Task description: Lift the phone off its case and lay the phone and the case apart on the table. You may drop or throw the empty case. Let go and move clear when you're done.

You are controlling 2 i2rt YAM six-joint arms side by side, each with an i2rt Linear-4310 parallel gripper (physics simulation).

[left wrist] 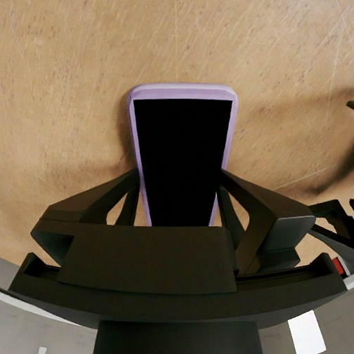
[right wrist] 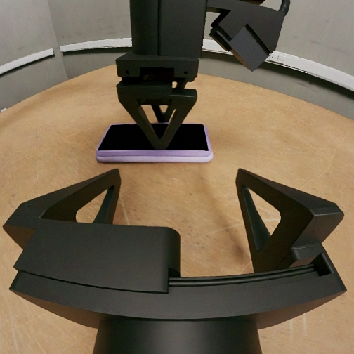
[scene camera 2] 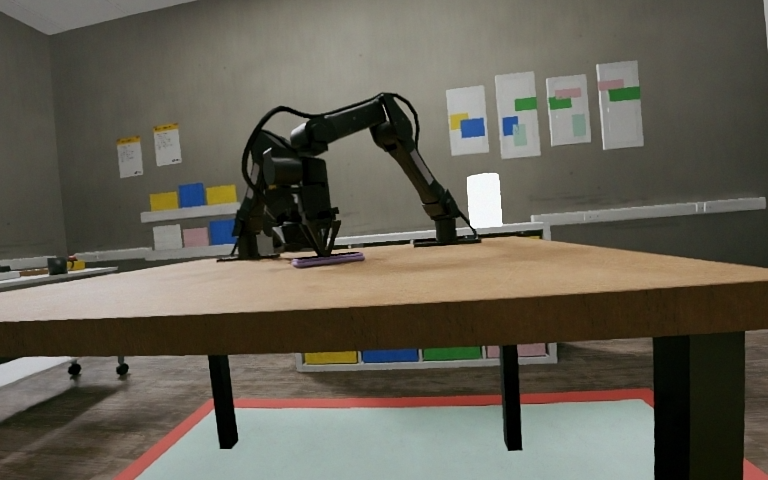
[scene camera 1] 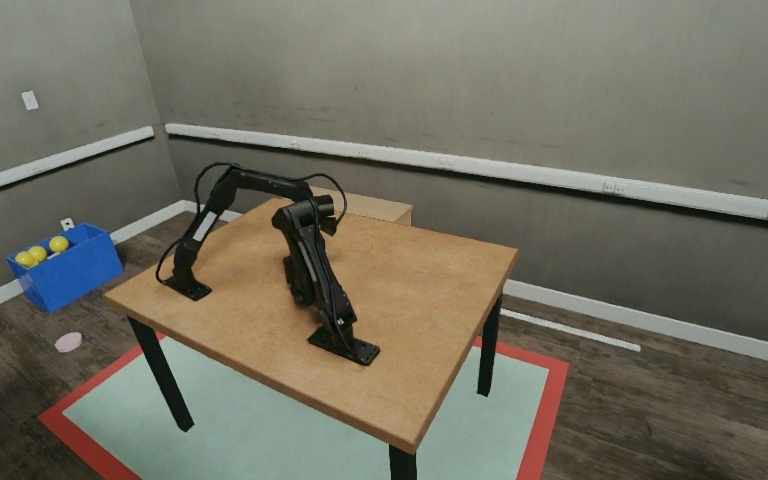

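The black phone (left wrist: 180, 135) (right wrist: 112, 140) lies flat, screen up, in the purple case (left wrist: 182, 91) (right wrist: 150, 157) (scene camera 2: 328, 260) on the table (scene camera 1: 419, 266). My left gripper (left wrist: 177, 174) (right wrist: 161, 133) (scene camera 2: 323, 254) points down over the phone's middle, with one fingertip against each long edge of the phone, inside the case's rim. It is shut on the phone; no gap shows between phone and case. My right gripper (right wrist: 177, 174) is open and empty, on the near side of the case, apart from it. In scene camera 1 the arms hide the phone and case.
The right arm (scene camera 1: 322, 271) stands close beside the left arm (scene camera 1: 266, 181), and they overlap in scene camera 1. In scene camera 2 the table's near edge (scene camera 2: 396, 331) is in front of the case. A blue bin (scene camera 1: 73, 271) with yellow balls stands on the floor at the left.
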